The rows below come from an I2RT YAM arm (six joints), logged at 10 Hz.
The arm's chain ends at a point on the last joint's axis. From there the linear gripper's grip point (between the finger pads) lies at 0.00 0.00 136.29 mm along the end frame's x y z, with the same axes.
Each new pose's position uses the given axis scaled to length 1; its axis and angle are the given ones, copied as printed.
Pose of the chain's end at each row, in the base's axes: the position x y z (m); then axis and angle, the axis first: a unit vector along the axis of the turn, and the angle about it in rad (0 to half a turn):
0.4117 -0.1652 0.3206 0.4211 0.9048 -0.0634 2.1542
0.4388 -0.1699 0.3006 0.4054 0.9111 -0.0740 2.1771
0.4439 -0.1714 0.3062 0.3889 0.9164 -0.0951 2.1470
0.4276 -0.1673 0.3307 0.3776 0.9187 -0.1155 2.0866
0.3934 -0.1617 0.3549 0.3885 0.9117 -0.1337 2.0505
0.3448 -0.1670 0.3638 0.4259 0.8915 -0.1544 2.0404
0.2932 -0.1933 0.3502 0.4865 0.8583 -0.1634 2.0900
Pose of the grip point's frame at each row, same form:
0.5090 -0.2252 0.2464 0.4211 0.9048 -0.0634 2.1542
0.5344 -0.2297 0.2241 0.4054 0.9111 -0.0740 2.1771
0.5408 -0.2342 0.2338 0.3889 0.9164 -0.0951 2.1470
0.5276 -0.2337 0.2662 0.3776 0.9187 -0.1155 2.0866
0.4933 -0.2330 0.2956 0.3885 0.9117 -0.1337 2.0505
0.4401 -0.2460 0.3068 0.4259 0.8915 -0.1544 2.0404
0.3785 -0.2795 0.2880 0.4865 0.8583 -0.1634 2.0900

